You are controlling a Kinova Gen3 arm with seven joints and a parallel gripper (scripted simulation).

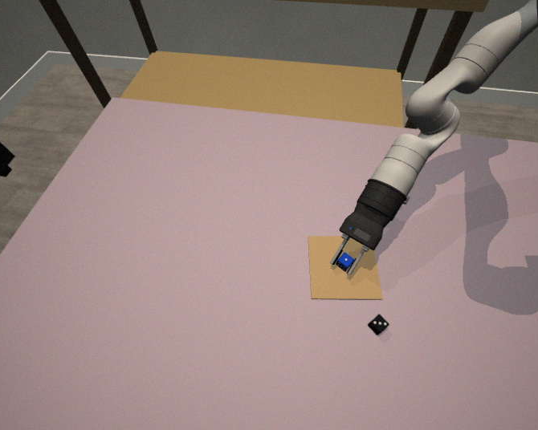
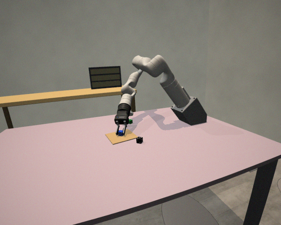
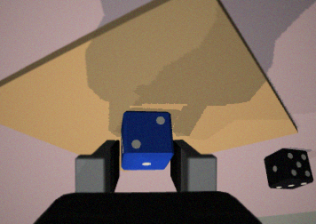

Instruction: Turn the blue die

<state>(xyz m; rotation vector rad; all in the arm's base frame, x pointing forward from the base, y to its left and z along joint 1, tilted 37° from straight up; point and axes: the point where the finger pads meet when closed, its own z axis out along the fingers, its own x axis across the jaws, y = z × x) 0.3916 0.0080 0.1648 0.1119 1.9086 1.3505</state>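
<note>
The blue die lies 1 cm below my hand. Also, from my hand: tan mat (3 cm below); black die (11 cm to the left, 6 cm behind, 2 cm below); green die (17 cm to the right, 11 cm behind, 2 cm below).
</note>
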